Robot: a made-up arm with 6 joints.
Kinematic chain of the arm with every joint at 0, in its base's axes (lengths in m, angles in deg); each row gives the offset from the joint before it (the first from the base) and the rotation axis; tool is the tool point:
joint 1: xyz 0 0 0.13 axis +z
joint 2: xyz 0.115 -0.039 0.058 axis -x
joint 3: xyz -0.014 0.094 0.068 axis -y
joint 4: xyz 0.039 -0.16 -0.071 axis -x
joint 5: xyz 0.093 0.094 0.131 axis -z
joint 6: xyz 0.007 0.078 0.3 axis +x
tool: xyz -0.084 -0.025 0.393
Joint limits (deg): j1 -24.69..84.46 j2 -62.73..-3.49 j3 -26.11..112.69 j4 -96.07..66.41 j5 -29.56..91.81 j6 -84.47..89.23
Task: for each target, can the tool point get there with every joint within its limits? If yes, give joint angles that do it. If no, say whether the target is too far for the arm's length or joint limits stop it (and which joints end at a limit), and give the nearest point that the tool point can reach.
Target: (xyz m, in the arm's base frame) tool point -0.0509 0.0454 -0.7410
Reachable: no: joint limits stop it (at a limit: joint 1, joint 2, joint 3, joint 4) | nearest point 0.1063 0.1060 -0.5455 | short by 0.258 m
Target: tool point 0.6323 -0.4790 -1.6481
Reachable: no: too far | nearest point 0.4402 -0.3335 -0.6319 | short by 1.044 m
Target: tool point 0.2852 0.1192 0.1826
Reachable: no: joint limits stop it (at a limit: joint 1, joint 3, joint 4, joint 6) | nearest point 0.2979 0.2259 0.1805 | short by 0.108 m
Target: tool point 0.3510 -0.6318 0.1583
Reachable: yes | joints 34.30 -43.18 20.61 -33.01 19.52 52.63
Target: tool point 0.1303 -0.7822 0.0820
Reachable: yes | joints 16.10 -56.74 19.43 -35.27 30.71 33.39
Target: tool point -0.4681 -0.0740 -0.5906
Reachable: no: joint limits stop it (at a limit: joint 1, joint 2, joint 3) | nearest point -0.4218 -0.1009 -0.4984 | short by 0.107 m
